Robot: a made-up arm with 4 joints.
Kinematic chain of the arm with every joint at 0, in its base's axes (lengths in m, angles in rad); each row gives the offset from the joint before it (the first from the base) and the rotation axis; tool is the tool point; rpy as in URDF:
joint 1: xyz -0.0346 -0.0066 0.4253 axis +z
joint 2: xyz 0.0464 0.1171 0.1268 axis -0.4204 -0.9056 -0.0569
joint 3: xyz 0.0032 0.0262 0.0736 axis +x
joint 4: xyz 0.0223 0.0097 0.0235 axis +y
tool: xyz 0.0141 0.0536 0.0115 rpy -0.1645 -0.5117 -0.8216
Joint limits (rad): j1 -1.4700..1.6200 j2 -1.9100..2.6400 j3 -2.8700..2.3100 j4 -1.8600..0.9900
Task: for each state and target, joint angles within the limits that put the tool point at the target. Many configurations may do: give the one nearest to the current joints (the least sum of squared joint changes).
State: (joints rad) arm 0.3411 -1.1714 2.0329 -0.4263
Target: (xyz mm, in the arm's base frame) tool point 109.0 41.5 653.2
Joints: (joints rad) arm -0.1982 -0.4758 1.6582 -0.4837
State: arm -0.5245 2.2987 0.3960 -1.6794
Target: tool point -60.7 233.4 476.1
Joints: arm 0.1519 2.2050 0.1087 -1.0600
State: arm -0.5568 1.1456 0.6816 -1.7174
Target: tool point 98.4 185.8 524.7
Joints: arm -0.8277 1.7152 0.7390 -1.8026
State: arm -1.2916 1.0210 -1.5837 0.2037
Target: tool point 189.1 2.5 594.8
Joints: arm -1.1677 0.3111 -0.8296 0.6130
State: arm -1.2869 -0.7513 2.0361 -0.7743
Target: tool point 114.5 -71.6 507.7
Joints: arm -0.7836 -1.5891 1.9092 -0.6160
